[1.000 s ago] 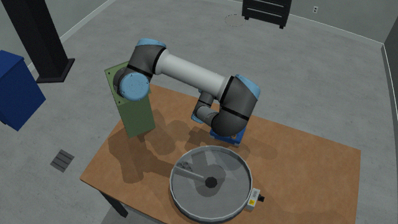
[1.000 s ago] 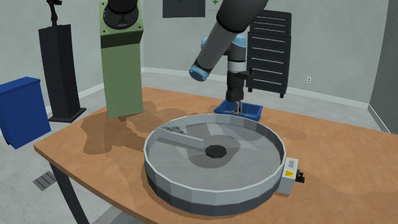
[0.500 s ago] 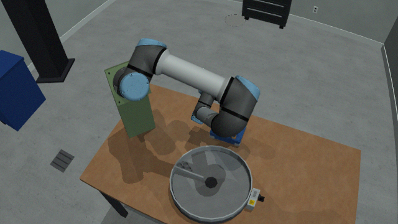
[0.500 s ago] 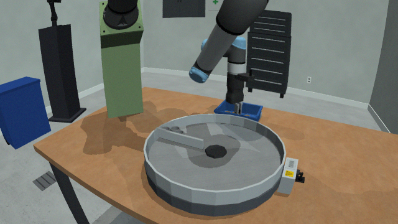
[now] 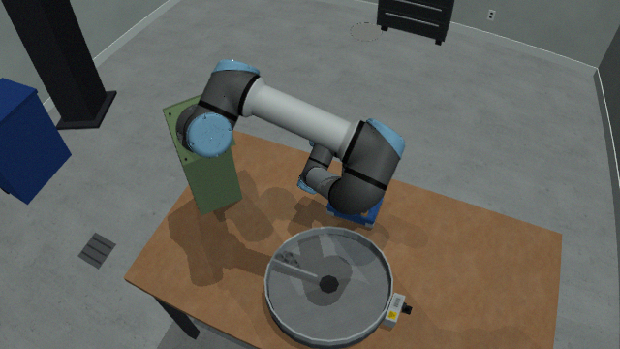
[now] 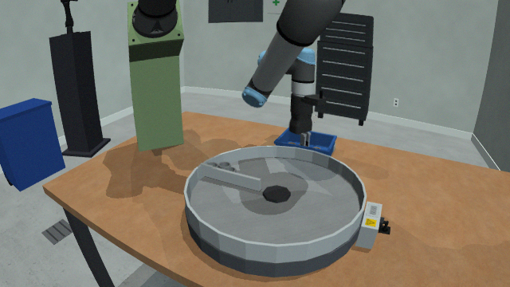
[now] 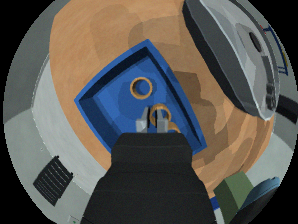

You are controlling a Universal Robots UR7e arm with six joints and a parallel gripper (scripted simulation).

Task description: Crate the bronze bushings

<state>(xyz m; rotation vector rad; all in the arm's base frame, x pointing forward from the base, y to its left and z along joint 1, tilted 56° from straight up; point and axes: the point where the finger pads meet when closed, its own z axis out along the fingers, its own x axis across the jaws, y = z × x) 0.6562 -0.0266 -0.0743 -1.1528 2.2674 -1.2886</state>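
Right now my hand is 1 cm short of the blue crate, 2 cm to the right of it and 1 cm above it. Round my hand: grey turning table: 9 cm behind, 34 cm to the right, 2 cm above.
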